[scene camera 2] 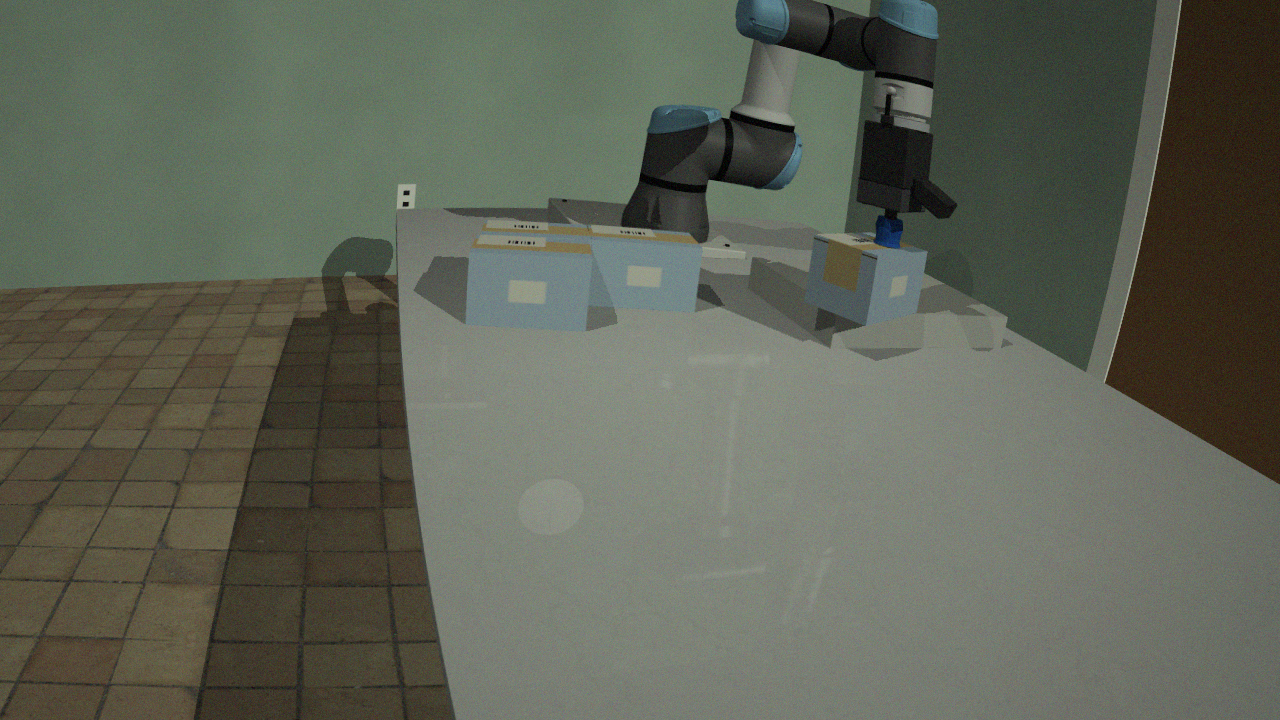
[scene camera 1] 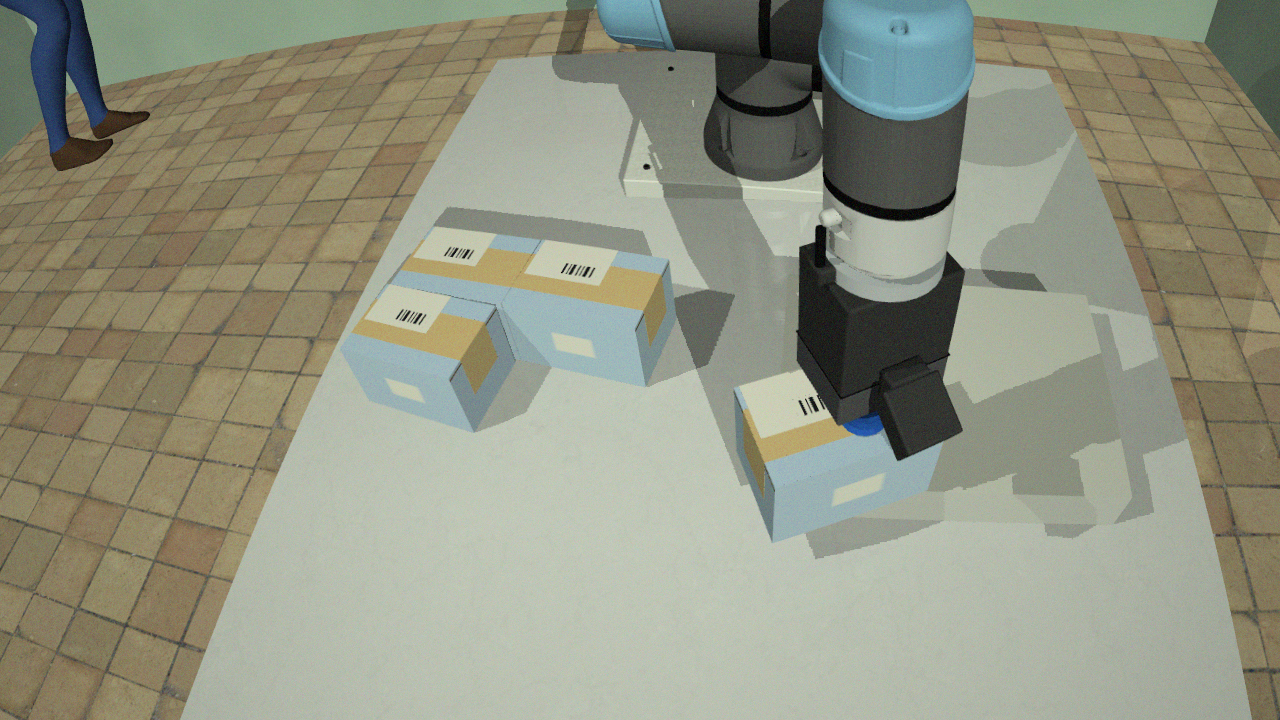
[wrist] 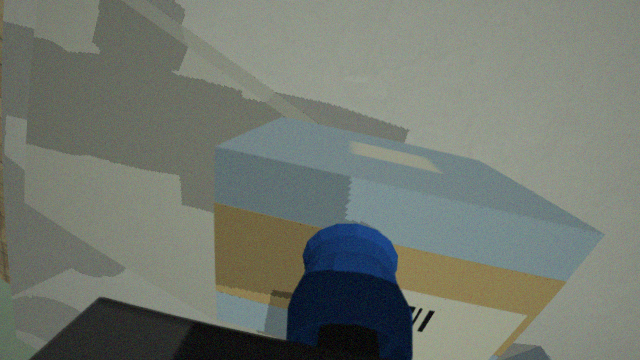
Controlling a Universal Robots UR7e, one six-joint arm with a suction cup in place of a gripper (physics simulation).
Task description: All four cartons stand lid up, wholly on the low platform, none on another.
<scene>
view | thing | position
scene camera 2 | my suction cup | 888, 232
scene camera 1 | low platform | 1040, 443
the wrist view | my suction cup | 349, 278
</scene>
